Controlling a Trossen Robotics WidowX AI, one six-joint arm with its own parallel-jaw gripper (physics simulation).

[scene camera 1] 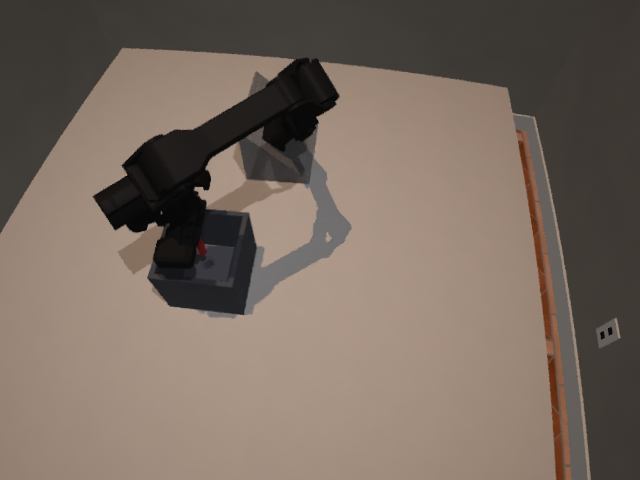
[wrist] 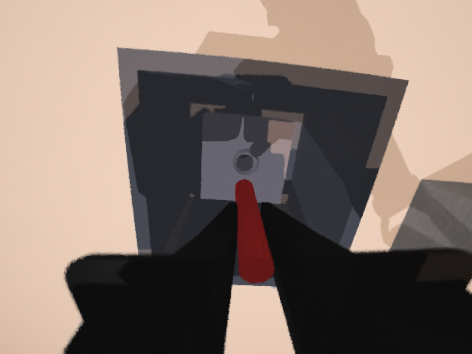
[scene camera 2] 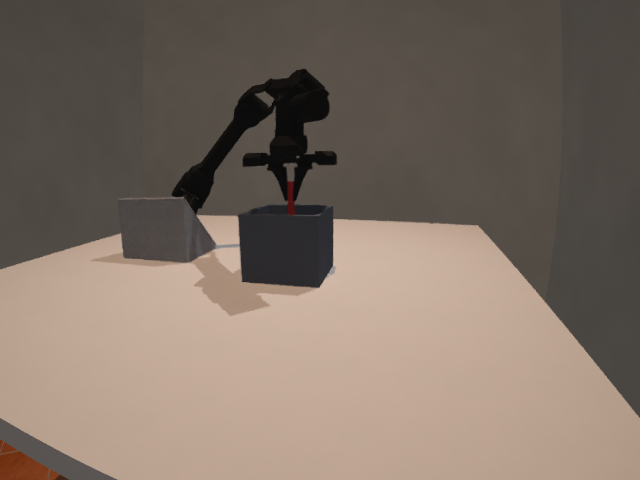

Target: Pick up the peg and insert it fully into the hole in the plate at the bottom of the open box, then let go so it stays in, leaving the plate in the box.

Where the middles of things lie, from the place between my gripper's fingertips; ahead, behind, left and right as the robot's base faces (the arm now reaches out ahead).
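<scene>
My hand: 90 mm above the dark box (scene camera 2: 276,248). Pale plate (scene camera 1: 216,264): 120 mm below my hand. Red peg (wrist: 256,265): right at my hand. Going by their middles, red peg nearest to my hand of the things named here.
</scene>
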